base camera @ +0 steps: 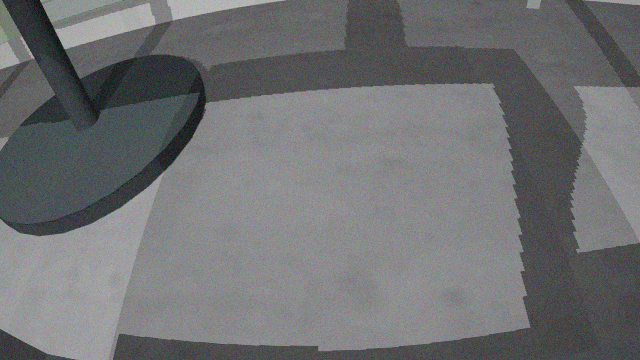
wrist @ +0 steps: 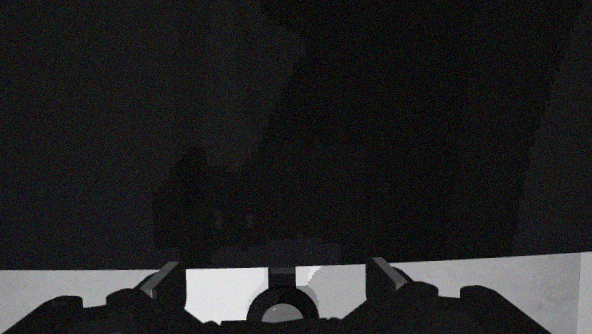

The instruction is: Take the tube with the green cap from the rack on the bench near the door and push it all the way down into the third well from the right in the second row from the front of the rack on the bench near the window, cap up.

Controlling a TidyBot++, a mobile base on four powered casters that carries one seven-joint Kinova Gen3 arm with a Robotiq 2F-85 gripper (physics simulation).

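Frame: origin at the arm's base, x ahead, y left, z up, level; metres.
Where they show: gripper, fingertip midpoint: (wrist: 276,280).
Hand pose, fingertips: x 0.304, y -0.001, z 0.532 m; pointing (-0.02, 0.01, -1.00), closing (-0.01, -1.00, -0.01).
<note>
After its pixels a point has its place.
My gripper (wrist: 276,280) @(x 0.304, y -0.001, z 0.532 m) is open, with its two fingers wide apart at the bottom of the wrist view and no tube between them. It is over the near edge of a black bench top (wrist: 125,100) @(x 0.392, y 0.074, z 0.517 m), which fills most of that view. Dark shadows lie across the bench top. The tube with the green cap and the two racks do not show in either view. The gripper does not show in the base camera view.
In the base camera view, a dark round base (base camera: 100,160) @(x 0.459, y 0.362, z -0.367 m) with a slanting post (base camera: 55,65) @(x 0.550, y 0.435, z -0.236 m) stands at the left on the grey floor (base camera: 325,210) @(x 0.372, y 0.024, z -0.397 m), which has sharp shadows. Below the bench edge in the wrist view, pale floor (wrist: 500,285) @(x -0.112, y -0.774, z -0.397 m) and a dark rounded part (wrist: 257,305) show.
</note>
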